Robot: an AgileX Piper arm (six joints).
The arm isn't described. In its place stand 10 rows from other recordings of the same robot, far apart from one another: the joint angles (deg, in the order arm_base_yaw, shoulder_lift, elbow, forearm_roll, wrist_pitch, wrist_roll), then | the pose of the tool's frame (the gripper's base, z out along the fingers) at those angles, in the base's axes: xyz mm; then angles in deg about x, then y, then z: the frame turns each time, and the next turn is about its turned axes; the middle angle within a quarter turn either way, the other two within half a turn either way.
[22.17, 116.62, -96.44, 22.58, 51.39, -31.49] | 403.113 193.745 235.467 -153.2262 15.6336 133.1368
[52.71, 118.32, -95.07, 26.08, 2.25, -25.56] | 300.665 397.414 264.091 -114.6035 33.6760 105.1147
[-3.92, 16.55, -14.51, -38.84, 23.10, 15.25] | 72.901 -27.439 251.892 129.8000 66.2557 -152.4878
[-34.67, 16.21, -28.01, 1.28, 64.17, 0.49] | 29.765 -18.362 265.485 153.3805 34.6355 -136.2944
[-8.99, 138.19, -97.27, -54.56, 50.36, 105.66] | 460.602 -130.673 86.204 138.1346 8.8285 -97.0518
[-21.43, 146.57, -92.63, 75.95, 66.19, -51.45] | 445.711 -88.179 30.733 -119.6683 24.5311 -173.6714
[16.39, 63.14, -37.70, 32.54, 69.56, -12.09] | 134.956 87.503 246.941 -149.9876 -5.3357 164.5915
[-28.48, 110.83, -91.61, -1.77, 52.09, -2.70] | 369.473 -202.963 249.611 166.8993 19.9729 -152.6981
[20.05, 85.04, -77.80, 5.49, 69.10, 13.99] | 273.956 108.641 334.005 -168.3951 15.6655 173.4550
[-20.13, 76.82, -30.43, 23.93, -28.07, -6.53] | 239.990 -106.465 233.725 117.3180 55.3706 -101.1842
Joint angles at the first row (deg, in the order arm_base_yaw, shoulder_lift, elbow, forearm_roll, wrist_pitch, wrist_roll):
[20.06, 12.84, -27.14, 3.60, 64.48, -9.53]
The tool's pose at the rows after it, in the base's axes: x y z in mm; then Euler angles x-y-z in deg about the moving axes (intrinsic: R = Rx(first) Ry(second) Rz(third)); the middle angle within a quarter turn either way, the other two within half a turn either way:
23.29 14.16 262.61 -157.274 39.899 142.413
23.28 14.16 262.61 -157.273 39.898 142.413
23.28 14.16 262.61 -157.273 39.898 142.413
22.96 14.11 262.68 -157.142 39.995 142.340
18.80 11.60 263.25 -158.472 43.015 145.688
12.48 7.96 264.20 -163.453 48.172 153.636
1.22 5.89 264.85 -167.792 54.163 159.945
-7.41 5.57 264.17 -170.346 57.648 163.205
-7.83 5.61 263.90 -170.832 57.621 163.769
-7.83 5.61 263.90 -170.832 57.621 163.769
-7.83 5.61 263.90 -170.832 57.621 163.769
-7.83 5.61 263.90 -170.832 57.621 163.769
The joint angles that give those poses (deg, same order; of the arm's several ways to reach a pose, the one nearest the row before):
[20.06, 12.84, -27.14, 3.71, 64.48, -9.40]
[20.06, 12.84, -27.14, 3.71, 64.48, -9.40]
[20.06, 12.84, -27.14, 3.71, 64.48, -9.40]
[20.06, 12.71, -27.14, 3.76, 64.48, -9.40]
[16.50, 10.61, -27.07, 4.04, 64.48, -9.40]
[9.57, 7.48, -27.07, 4.03, 64.48, -9.40]
[4.24, 2.63, -27.07, 4.04, 64.48, -9.40]
[1.76, -0.83, -27.07, 4.03, 64.86, -9.40]
[1.46, -0.94, -27.07, 4.04, 65.06, -9.40]
[1.46, -0.94, -27.07, 4.04, 65.06, -9.40]
[1.46, -0.94, -27.07, 4.04, 65.06, -9.40]
[1.46, -0.94, -27.07, 4.04, 65.06, -9.40]

